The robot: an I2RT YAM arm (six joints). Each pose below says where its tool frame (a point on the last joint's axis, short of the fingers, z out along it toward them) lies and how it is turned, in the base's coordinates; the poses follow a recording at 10 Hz.
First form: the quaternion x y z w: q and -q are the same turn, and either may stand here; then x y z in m.
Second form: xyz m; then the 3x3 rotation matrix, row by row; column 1 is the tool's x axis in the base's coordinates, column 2 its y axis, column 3 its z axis. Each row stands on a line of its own. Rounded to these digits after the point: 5 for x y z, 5 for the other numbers.
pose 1, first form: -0.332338 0.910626 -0.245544 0.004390 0.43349 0.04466 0.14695
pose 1, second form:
0.43349 0.04466 0.14695
-0.77906 -0.60312 0.17120
-0.60743 0.65852 -0.44428
0.15521 -0.45012 -0.87938

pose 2, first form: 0.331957 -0.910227 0.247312 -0.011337 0.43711 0.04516 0.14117
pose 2, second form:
0.43711 0.04516 0.14117
-0.77935 -0.59870 0.18483
-0.60992 0.65728 -0.44269
0.14356 -0.45775 -0.87742

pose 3, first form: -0.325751 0.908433 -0.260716 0.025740 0.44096 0.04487 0.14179
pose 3, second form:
0.44096 0.04487 0.14179
-0.78645 -0.57842 0.21662
-0.60527 0.65183 -0.45692
0.12309 -0.49046 -0.86273

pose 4, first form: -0.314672 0.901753 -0.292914 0.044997 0.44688 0.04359 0.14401
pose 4, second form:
0.44688 0.04359 0.14401
-0.79791 -0.54115 0.26550
-0.59387 0.63037 -0.49995
0.10319 -0.55659 -0.82435

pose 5, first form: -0.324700 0.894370 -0.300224 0.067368 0.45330 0.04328 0.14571
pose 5, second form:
0.45330 0.04328 0.14571
-0.78006 -0.54035 0.31547
-0.62125 0.60887 -0.49327
0.07446 -0.58077 -0.81065

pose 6, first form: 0.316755 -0.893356 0.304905 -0.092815 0.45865 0.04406 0.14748
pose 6, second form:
0.45865 0.04406 0.14748
-0.78210 -0.50935 0.35899
-0.62255 0.61340 -0.48598
0.02733 -0.60358 -0.79684

